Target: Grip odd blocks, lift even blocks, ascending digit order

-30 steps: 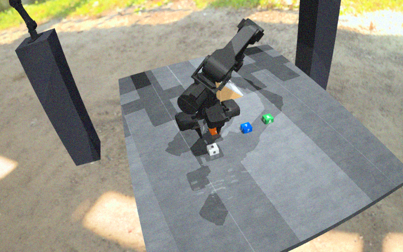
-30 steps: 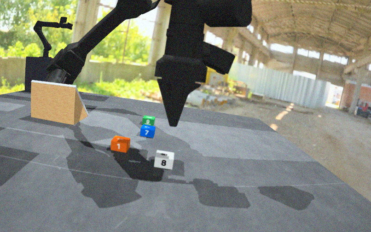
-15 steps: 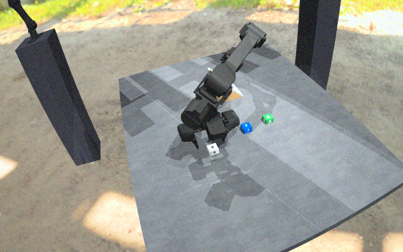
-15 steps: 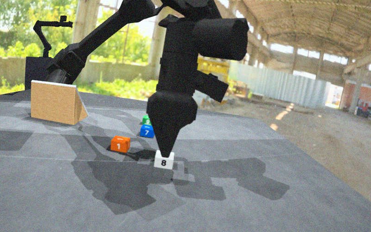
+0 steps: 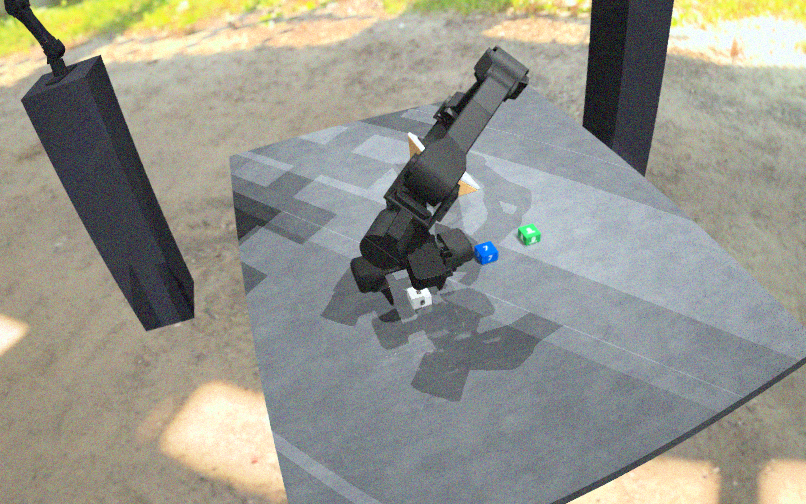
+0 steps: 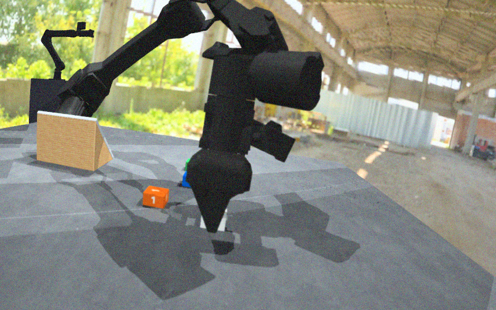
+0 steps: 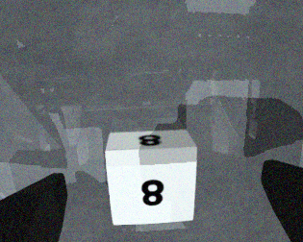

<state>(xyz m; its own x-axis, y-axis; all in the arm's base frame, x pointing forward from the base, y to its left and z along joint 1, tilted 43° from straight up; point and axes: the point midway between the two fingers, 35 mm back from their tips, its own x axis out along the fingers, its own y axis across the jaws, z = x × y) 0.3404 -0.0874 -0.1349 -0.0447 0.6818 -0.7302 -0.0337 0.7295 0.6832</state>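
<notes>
Right now my gripper tip is 7 cm past the green block and 25 cm to the right of it. Also, from my gripper tip: white block marked 8: 1 cm to the left; then blue block marked 7: 6 cm behind, 15 cm to the left; then orange block marked 1: 9 cm behind, 4 cm to the left.
</notes>
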